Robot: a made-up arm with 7 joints. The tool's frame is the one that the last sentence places. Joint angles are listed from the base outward.
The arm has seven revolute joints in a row. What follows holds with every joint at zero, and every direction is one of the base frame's.
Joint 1 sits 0.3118 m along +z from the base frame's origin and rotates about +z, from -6.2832 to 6.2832 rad.
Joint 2 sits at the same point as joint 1 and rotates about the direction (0, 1, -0.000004), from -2.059 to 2.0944 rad.
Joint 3 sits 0.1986 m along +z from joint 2 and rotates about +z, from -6.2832 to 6.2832 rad.
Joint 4 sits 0.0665 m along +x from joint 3 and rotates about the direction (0, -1, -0.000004), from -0.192 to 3.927 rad.
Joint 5 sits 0.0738 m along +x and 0.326 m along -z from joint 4 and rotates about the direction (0, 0.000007, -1), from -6.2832 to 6.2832 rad.
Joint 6 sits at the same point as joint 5 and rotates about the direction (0, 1, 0.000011), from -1.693 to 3.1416 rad.
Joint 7 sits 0.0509 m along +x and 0.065 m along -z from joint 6 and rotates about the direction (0, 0.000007, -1), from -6.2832 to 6.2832 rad.
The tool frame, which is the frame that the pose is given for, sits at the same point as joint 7; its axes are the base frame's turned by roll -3.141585, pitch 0 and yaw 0 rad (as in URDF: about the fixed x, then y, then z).
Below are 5 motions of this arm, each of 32 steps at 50 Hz.
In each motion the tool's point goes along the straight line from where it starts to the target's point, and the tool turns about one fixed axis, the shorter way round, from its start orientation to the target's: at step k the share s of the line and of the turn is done. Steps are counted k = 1, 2, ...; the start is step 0. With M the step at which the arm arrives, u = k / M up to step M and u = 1 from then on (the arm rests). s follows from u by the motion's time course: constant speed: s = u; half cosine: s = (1 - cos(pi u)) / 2; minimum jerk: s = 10 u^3 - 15 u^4 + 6 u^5.
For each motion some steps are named. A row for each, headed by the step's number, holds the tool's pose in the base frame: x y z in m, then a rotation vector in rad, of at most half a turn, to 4 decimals.
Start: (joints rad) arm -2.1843 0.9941 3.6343 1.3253 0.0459 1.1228 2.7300
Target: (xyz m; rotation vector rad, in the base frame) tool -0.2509 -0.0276 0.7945 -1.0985 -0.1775 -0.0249
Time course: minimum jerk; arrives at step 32
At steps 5, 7, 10, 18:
5: -0.1228 0.2074 0.7305 -1.6190 1.0977 0.1760
7: -0.1286 0.1968 0.7334 -1.6028 1.0372 0.1664
10: -0.1427 0.1710 0.7404 -1.5600 0.8902 0.1433
18: -0.2002 0.0654 0.7692 -1.3419 0.3089 0.0518

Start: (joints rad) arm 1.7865 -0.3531 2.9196 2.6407 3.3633 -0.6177 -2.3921
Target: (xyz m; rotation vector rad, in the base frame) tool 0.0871 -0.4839 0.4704 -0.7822 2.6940 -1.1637
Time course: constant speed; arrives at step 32
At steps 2, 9, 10, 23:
2: 0.0524 -0.3990 0.6884 0.7930 -1.7569 1.9475
9: 0.0605 -0.4188 0.6375 0.8171 -2.0310 1.8328
10: 0.0616 -0.4216 0.6302 0.8199 -2.0699 1.8141
23: 0.0767 -0.4584 0.5358 0.8409 -2.5611 1.5151

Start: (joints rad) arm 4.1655 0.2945 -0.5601 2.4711 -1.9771 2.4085 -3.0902
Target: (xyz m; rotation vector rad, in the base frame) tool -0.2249 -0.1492 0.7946 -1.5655 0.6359 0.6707
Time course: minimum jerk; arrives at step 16
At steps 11, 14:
11: -0.2323 -0.1466 0.7895 -1.5380 0.7084 0.6192
14: -0.2256 -0.1490 0.7941 -1.5631 0.6424 0.6661

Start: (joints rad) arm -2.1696 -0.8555 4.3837 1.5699 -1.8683 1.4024 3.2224
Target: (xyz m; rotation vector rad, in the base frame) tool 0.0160 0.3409 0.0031 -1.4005 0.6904 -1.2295
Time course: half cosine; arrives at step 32
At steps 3, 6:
3: -0.1416 0.5149 0.3449 -2.0371 0.7070 -0.5310
6: -0.1315 0.5037 0.3230 -2.0012 0.7085 -0.5809

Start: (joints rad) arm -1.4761 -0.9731 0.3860 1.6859 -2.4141 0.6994 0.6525
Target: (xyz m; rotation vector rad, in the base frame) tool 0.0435 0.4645 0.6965 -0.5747 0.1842 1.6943
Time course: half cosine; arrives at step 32
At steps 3, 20, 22, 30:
3: 0.1671 0.0486 0.8448 -0.0102 -0.1259 0.0513
20: 0.0825 0.3333 0.7433 -0.3967 0.0781 1.1775
22: 0.0716 0.3701 0.7302 -0.4465 0.1070 1.3224
30: 0.0447 0.4604 0.6980 -0.5692 0.1808 1.6782

